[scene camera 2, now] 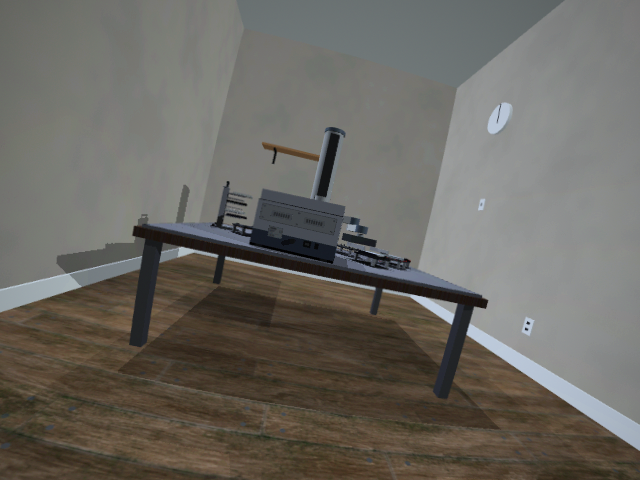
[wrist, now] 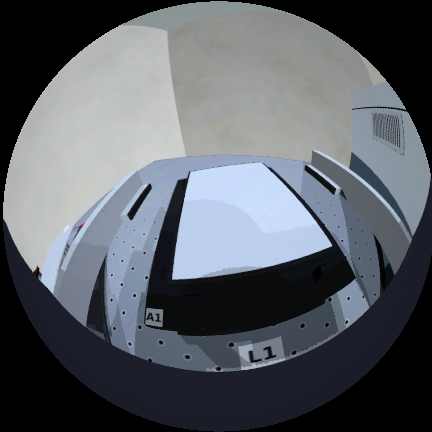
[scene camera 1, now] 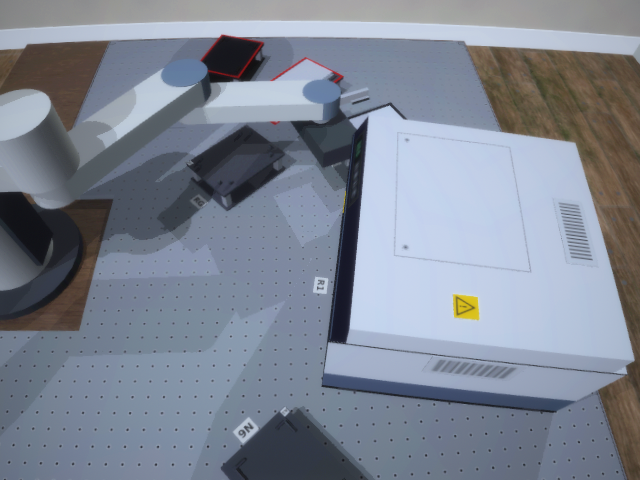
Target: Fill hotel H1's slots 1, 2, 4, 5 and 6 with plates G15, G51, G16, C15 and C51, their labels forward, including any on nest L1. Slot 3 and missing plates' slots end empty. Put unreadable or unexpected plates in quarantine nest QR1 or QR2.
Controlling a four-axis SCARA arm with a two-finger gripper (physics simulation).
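Seen in the pictures: gripper, between the fingertips: (scene camera 2: pixel 376 250) (wrist: pixel 229 161) (scene camera 1: pixel 387 114); arm's base, origin of its link: (scene camera 1: pixel 19 261).
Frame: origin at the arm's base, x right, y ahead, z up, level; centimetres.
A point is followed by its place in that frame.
A pale plate (wrist: pixel 245 220) @(x -27.3, y 68.8, z 7.7 cm) (scene camera 1: pixel 381 115) @(x -31.2, y 72.8, z 7.7 cm) sits on the black nest L1 (wrist: pixel 225 305) @(x -27.0, y 64.6, z 6.3 cm); no plate label is readable. My gripper (wrist: pixel 229 161) @(x -29.7, y 73.7, z 9.3 cm) is open and empty, its two fingers spread on either side of this plate; in scene camera 1 the white device hides part of it. A red-edged nest (scene camera 1: pixel 232 55) @(x -56.1, y 38.3, z 6.3 cm) has a black top with no plate visible. Another red-edged place (scene camera 1: pixel 305 71) @(x -47.1, y 56.5, z 7.7 cm) holds a pale plate, partly behind the arm. A tall rack with several shelves (scene camera 2: pixel 224 205) @(x 59.0, y 41.5, z 15.1 cm) stands at the left in scene camera 2; its slots are too small to read.
The large white device (scene camera 1: pixel 465 206) @(x 8.3, y 76.8, z 25.6 cm) (scene camera 2: pixel 297 222) @(x 13.4, y 97.6, z 14.7 cm) (wrist: pixel 385 100) stands close to the gripper and L1. A dark nest (scene camera 1: pixel 237 162) @(x -18.7, y 42.1, z 6.3 cm) stands on posts left of it. Another dark nest (scene camera 1: pixel 299 449) @(x 35.2, y 53.6, z 6.3 cm) is by the N6 label (scene camera 1: pixel 245 429) @(x 31.4, y 45.5, z 1.3 cm). The arm (scene camera 1: pixel 263 100) @(x -20.3, y 48.2, z 20.5 cm) reaches across the table.
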